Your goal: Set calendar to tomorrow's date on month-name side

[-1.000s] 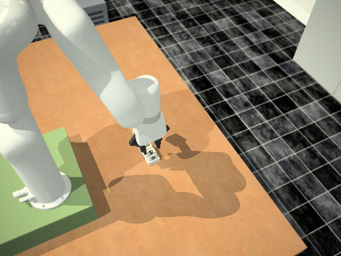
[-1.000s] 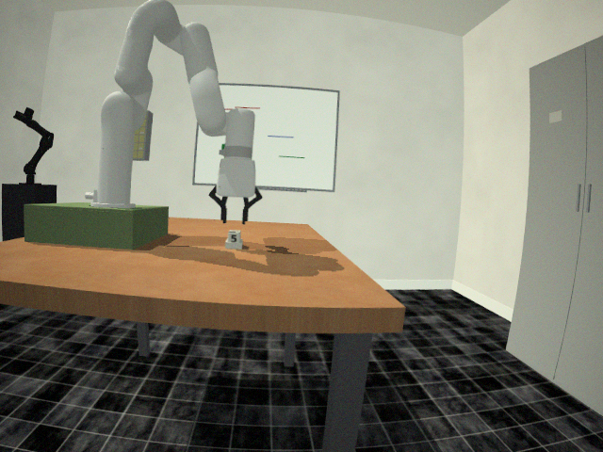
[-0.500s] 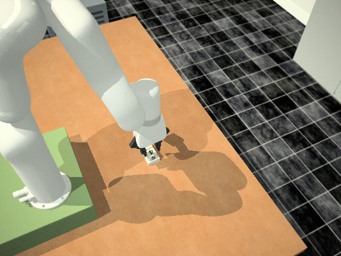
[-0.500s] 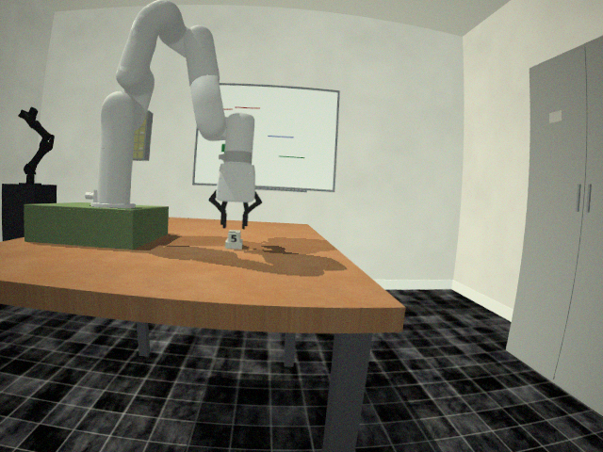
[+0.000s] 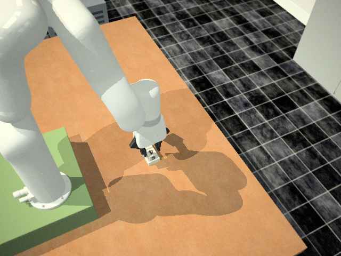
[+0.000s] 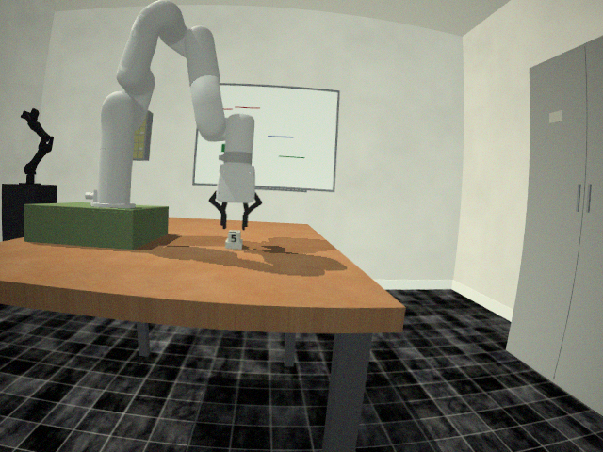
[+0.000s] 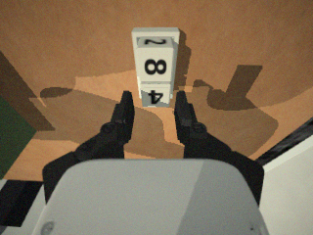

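My hand is 40 mm above the calendar cube. Round my hand: calendar tray 60 mm below, 20 mm to the left.
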